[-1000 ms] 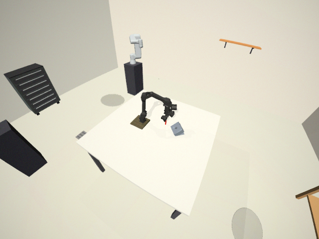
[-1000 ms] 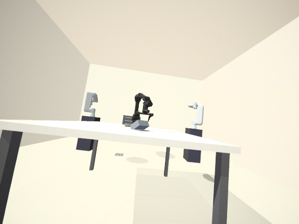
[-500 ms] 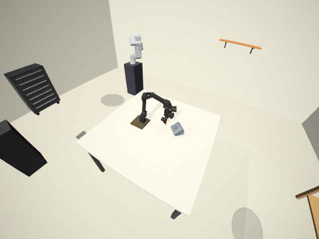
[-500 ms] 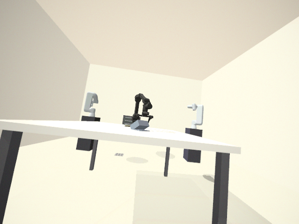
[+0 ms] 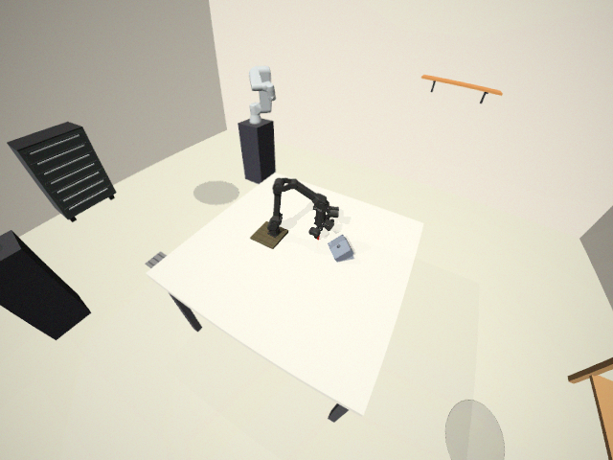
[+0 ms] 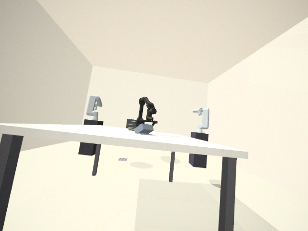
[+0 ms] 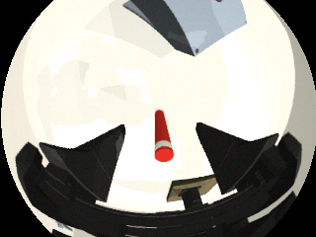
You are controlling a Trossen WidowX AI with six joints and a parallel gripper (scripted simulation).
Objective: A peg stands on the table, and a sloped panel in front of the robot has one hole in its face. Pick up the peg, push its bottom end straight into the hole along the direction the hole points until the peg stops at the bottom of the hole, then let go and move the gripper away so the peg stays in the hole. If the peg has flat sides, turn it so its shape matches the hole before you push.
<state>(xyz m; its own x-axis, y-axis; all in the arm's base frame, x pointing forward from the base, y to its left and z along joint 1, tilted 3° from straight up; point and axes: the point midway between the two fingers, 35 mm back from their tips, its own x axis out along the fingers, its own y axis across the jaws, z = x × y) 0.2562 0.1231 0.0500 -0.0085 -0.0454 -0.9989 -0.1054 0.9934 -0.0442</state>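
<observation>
My gripper tip is 2 cm below the red peg. The rest, counted from my gripper tip: sloped panel: 17 cm ahead, 3 cm to the right.
</observation>
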